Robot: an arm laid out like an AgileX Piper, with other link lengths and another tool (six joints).
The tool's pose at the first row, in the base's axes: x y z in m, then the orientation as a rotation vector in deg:
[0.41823, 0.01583, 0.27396, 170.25, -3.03, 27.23]
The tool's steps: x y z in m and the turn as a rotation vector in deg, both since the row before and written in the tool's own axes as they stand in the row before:
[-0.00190, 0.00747, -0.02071, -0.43, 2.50, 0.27]
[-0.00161, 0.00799, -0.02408, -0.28, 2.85, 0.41]
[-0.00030, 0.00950, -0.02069, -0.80, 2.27, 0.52]
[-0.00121, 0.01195, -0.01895, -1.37, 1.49, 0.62]
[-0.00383, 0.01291, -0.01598, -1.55, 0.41, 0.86]
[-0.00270, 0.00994, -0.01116, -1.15, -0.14, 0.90]
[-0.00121, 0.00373, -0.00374, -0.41, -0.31, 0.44]
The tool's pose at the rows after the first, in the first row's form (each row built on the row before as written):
[0.40963, 0.01126, 0.29380, 169.19, -3.28, 30.88]
[0.39923, 0.00683, 0.31657, 168.11, -3.66, 35.07]
[0.39012, 0.00052, 0.33646, 166.65, -4.41, 38.28]
[0.37988, -0.00816, 0.35444, 164.89, -5.56, 40.20]
[0.36793, -0.01777, 0.36864, 163.38, -7.24, 40.55]
[0.35919, -0.02499, 0.37874, 162.46, -8.91, 40.23]
[0.35588, -0.02768, 0.38208, 162.24, -9.71, 39.77]

